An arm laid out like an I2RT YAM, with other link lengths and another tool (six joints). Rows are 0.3 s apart.
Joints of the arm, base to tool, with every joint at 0 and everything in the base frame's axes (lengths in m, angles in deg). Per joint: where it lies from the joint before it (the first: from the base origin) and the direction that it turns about. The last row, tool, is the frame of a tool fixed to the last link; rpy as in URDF.
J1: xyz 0 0 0.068 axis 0 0 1
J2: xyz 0.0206 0.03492 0.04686 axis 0 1 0
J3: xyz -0.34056 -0.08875 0 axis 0 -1 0
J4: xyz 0.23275 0.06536 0.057 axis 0 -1 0
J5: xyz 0.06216 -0.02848 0.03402 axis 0 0 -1
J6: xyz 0.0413 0 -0.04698 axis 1 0 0
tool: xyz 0.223 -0.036 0.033 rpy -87.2 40.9 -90
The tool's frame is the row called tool.
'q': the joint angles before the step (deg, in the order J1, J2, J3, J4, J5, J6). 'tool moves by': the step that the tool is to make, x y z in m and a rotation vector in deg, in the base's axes. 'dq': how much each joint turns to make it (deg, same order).
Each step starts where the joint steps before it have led.
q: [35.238, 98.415, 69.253, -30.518, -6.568, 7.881]
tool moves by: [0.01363, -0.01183, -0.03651, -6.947, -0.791, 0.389]
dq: [0.846, 4.860, -0.992, 2.275, 5.582, -2.519]
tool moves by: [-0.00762, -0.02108, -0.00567, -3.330, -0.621, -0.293]
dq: [0.024, -1.513, -2.999, 0.034, 2.886, -1.055]
